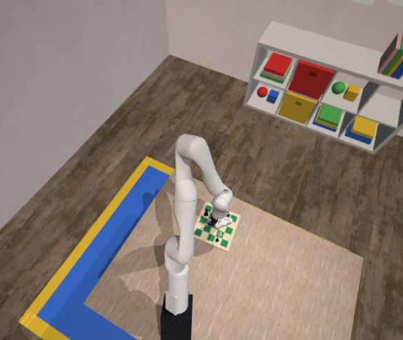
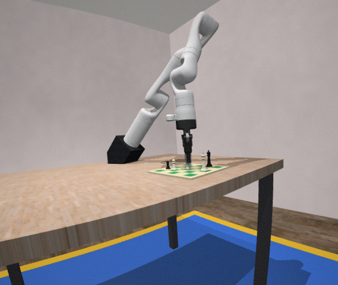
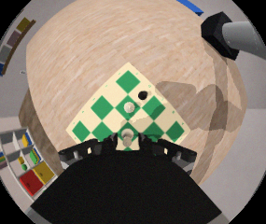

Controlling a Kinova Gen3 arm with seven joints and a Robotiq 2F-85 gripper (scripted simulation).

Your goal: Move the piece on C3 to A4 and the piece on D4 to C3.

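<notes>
Right now the green-and-cream chessboard is 40 mm below my hand. Also, from my hand: tall black piece: 10 mm ahead, 90 mm to the left, 10 mm below; then white pawn: 20 mm behind, 50 mm to the right, 20 mm below; then tall white piece: 70 mm ahead, 30 mm to the left, 10 mm below.
</notes>
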